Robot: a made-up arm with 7 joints.
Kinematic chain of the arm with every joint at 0, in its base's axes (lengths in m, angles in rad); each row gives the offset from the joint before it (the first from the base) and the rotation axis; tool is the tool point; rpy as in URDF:
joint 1: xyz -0.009 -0.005 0.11 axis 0 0.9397 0.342
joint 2: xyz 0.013 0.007 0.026 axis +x
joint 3: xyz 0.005 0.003 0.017 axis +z
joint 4: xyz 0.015 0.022 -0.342 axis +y
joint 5: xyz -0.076 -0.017 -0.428 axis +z
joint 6: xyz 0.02 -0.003 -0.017 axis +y
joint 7: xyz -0.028 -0.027 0 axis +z
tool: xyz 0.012 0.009 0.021 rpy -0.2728 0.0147 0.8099
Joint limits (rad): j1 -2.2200..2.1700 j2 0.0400..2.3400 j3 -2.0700..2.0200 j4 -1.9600..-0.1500 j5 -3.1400..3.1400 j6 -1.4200..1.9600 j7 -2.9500..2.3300
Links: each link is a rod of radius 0.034 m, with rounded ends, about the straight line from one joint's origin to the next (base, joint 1, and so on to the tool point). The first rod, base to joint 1, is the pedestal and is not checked.
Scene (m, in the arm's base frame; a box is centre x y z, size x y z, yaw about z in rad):
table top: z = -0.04
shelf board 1: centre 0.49 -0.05 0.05 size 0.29 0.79 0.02 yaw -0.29
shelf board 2: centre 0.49 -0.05 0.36 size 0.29 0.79 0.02 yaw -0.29
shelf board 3: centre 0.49 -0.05 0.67 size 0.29 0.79 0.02 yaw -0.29
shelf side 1: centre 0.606 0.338 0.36 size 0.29 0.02 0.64 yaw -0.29
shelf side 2: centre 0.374 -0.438 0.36 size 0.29 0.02 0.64 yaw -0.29
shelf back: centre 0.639 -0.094 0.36 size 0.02 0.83 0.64 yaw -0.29
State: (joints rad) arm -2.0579 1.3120 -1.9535 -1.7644 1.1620 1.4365 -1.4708
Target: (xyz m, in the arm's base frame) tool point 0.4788 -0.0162 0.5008
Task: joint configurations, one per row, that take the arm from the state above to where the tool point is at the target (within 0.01 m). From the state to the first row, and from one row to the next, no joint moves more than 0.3 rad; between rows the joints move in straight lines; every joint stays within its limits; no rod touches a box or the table.
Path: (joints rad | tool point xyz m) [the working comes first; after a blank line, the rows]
Joints at the target: -2.2200 1.1870 -1.6867 -1.1943 1.2406 1.4982 -1.4225
Straight joint move there: touches shelf board 2.

1: -2.0984 1.5690 -1.9826 -1.8133 1.1954 1.3375 -1.4069 | 0.4391 0.0613 0.2484
2: -2.1390 1.8260 -2.0118 -1.8622 1.2287 1.2385 -1.3430 | 0.3979 0.1586 0.2659
3: -2.1795 2.0830 -2.0409 -1.9111 1.2621 1.1395 -1.2790 | 0.3427 0.2439 0.2645
4: -2.2200 2.3400 -2.0700 -1.9600 1.2954 1.0406 -1.2151 | 0.2794 0.3133 0.2445
5: -2.2200 2.1629 -1.8422 -1.9321 1.2713 1.1775 -1.3023 | 0.2928 0.2386 0.3485
6: -2.2200 1.9859 -1.6144 -1.9041 1.2472 1.3145 -1.3895 | 0.2816 0.1475 0.4348
7: -2.2200 1.8088 -1.3866 -1.8762 1.2231 1.4514 -1.4767 | 0.2446 0.0537 0.5008
8: -2.2200 1.6015 -1.4866 -1.6489 1.2289 1.4670 -1.4586 | 0.3303 0.0403 0.5115
9: -2.2200 1.3943 -1.5867 -1.4216 1.2347 1.4826 -1.4405 | 0.4103 0.0164 0.5097
10: -2.2200 1.1870 -1.6867 -1.1943 1.2406 1.4982 -1.4225 | 0.4788 -0.0162 0.5008

